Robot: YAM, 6 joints.
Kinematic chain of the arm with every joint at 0, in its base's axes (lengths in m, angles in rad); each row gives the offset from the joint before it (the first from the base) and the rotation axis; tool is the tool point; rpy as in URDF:
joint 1: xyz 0 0 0.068 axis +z
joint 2: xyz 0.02 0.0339 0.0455 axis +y
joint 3: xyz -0.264 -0.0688 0 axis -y
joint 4: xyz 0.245 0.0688 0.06 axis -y
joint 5: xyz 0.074 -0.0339 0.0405 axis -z
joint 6: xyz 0.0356 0 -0.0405 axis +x
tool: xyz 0 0 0 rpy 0 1.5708 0
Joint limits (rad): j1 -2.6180..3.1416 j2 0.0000..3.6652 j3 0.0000..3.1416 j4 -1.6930..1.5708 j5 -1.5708..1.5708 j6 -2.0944..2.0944
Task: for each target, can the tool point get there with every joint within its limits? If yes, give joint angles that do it. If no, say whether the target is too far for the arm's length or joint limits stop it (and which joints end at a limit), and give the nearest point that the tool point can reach.
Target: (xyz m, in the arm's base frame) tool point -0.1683 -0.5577 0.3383
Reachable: yes | joints -1.8259 2.5564 2.6270 -0.0527 0.6687 0.2269
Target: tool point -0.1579 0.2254 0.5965
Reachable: yes | joints 2.1388 1.4847 1.8002 0.6253 -0.3411 -0.6463
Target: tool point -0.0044 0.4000 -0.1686
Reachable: yes | joints 1.4958 3.0362 1.4901 0.6199 -1.3108 -0.7971
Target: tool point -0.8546 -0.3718 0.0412
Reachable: no: too far | nearest point -0.5616 -0.3114 0.0639 | short by 0.300 m
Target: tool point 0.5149 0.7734 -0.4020
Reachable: no: too far | nearest point 0.3128 0.4698 -0.1952 | short by 0.419 m
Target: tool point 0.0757 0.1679 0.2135
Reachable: yes | joints 1.3051 0.9779 0.5506 -0.4360 0.9479 0.2213
